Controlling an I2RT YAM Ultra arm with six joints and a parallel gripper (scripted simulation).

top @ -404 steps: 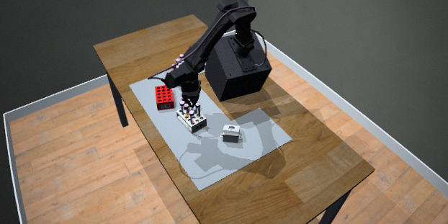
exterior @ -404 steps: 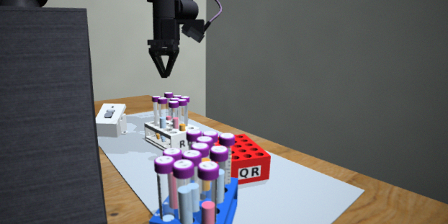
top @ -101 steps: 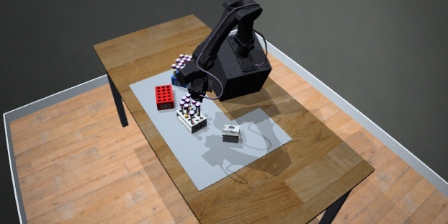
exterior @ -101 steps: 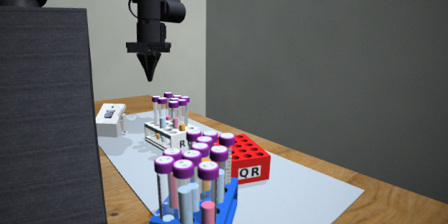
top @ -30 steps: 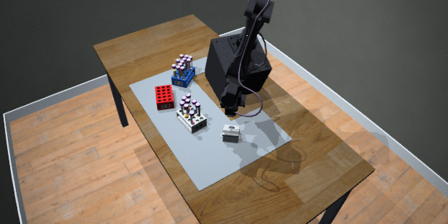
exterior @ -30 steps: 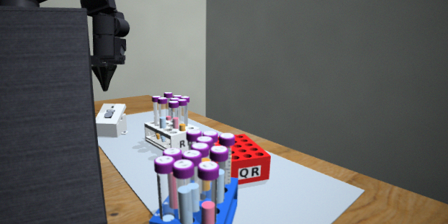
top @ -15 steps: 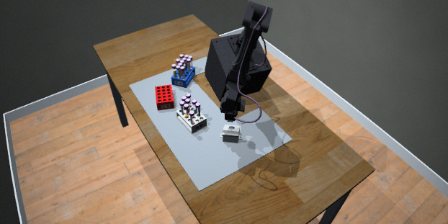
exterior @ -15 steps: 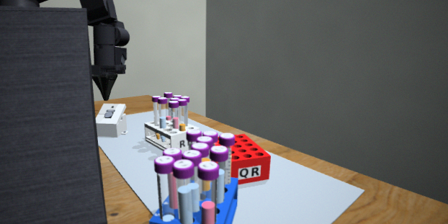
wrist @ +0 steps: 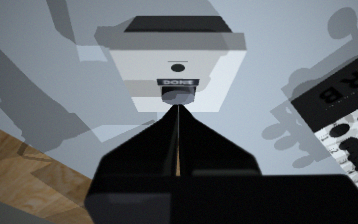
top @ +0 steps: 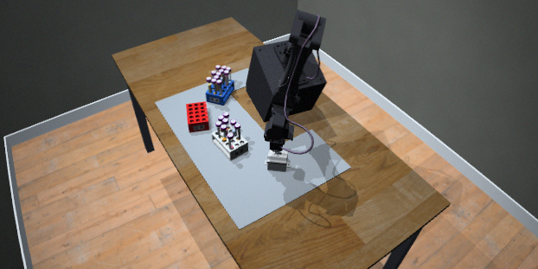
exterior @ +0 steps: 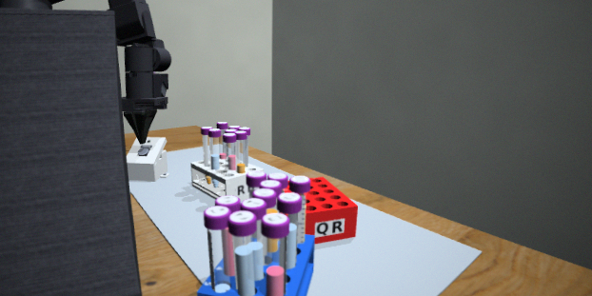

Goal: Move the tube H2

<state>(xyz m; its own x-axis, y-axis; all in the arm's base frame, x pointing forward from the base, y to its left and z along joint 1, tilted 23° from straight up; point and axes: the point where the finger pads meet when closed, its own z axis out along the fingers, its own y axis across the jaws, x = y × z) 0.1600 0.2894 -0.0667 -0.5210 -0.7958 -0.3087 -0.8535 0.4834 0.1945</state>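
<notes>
Now: hand 4 cm above the white DONE button box. Round my hand: white rack RB: 14 cm ahead, 15 cm to the right, 6 cm below; then red rack QR: 21 cm ahead, 34 cm to the right, 6 cm below.
</notes>
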